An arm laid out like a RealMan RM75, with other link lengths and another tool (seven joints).
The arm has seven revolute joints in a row. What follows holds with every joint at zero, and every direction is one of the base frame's. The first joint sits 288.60 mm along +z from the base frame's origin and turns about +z. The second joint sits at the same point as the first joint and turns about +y. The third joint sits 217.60 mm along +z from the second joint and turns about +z. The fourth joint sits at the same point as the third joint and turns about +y. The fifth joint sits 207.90 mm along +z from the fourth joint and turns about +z. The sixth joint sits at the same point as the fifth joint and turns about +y. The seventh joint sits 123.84 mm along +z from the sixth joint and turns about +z. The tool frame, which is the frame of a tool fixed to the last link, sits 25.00 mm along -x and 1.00 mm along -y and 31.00 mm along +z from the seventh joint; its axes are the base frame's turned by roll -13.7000, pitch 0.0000 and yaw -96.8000 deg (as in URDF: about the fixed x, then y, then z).
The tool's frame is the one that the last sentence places.
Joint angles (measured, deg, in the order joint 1, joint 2, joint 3, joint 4, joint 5, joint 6, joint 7), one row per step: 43.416 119.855 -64.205 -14.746 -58.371 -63.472 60.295; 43.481 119.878 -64.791 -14.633 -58.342 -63.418 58.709; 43.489 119.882 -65.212 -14.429 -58.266 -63.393 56.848; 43.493 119.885 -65.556 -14.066 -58.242 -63.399 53.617; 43.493 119.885 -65.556 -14.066 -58.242 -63.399 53.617; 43.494 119.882 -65.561 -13.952 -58.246 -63.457 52.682; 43.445 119.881 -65.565 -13.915 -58.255 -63.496 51.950; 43.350 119.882 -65.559 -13.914 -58.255 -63.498 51.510
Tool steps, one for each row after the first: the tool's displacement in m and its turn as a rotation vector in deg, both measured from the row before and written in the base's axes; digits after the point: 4 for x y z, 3 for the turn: -0.0009 -0.0014 -0.0023 0.427 -1.361 1.069; -0.0001 -0.0015 -0.0019 0.652 -1.395 1.026; 0.0002 -0.0022 -0.0024 1.303 -2.243 1.673; 0.0000 0.0000 0.0000 0.000 0.000 0.000; 0.0001 -0.0006 -0.0004 0.416 -0.572 0.483; 0.0002 -0.0005 -0.0002 0.355 -0.454 0.367; 0.0005 -0.0004 -0.0001 0.237 -0.274 0.148
